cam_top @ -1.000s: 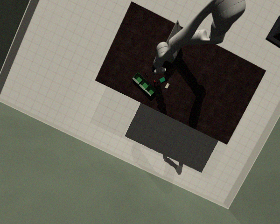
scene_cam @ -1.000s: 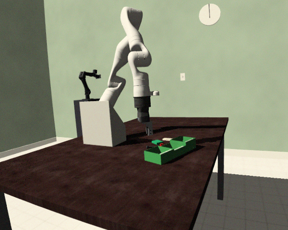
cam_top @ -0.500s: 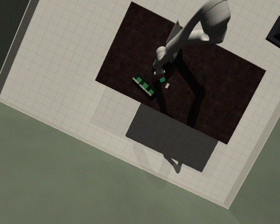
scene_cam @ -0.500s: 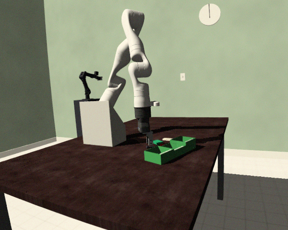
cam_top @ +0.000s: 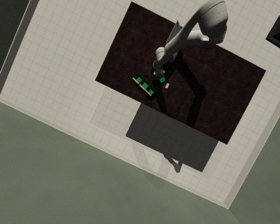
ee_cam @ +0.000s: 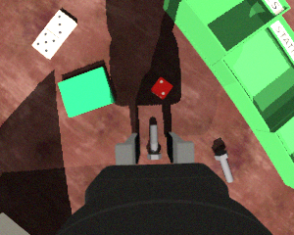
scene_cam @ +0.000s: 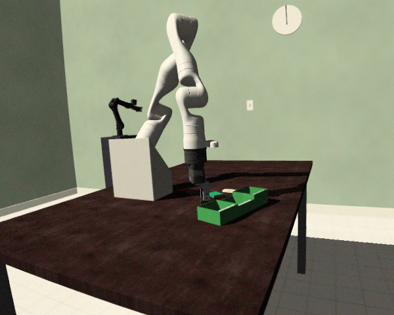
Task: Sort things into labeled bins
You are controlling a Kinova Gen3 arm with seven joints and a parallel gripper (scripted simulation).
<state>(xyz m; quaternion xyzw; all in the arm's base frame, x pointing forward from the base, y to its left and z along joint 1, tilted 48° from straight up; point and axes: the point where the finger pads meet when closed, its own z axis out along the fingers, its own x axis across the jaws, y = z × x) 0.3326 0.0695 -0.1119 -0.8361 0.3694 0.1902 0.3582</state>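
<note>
My hand is 50 mm short of the red die, 30 mm to the right of it and 20 mm above it. The rest, counted from my hand: white dotted tile (160 mm to the left, 20 mm below, 20 mm ahead); then teal block (90 mm to the left, 20 mm below); then three-compartment green bin row (130 mm ahead, 50 mm to the right, 10 mm below).
</note>
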